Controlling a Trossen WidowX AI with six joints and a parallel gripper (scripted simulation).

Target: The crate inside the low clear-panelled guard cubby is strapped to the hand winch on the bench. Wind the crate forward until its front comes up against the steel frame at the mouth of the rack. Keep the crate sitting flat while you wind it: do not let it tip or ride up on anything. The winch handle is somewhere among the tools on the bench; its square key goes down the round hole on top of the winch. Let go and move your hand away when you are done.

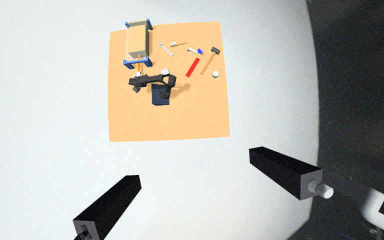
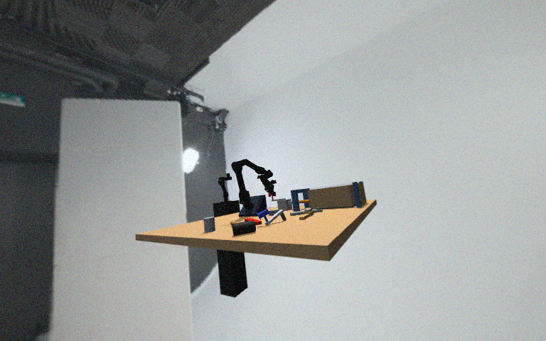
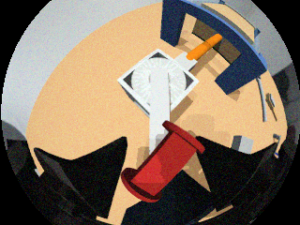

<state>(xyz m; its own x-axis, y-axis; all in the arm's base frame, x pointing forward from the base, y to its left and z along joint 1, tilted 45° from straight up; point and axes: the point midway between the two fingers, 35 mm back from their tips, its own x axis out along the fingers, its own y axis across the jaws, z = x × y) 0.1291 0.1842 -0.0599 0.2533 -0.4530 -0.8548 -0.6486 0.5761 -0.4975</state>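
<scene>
Now: gripper tip 1 cm to the left of the red knob and 1 cm past it. Round my gripper tip: winch 10 cm below, 5 cm to the left, 5 cm ahead; then winch handle 3 cm below, 2 cm ahead, 1 cm to the left; then blue steel frame 22 cm ahead, 4 cm to the left, 3 cm below.
</scene>
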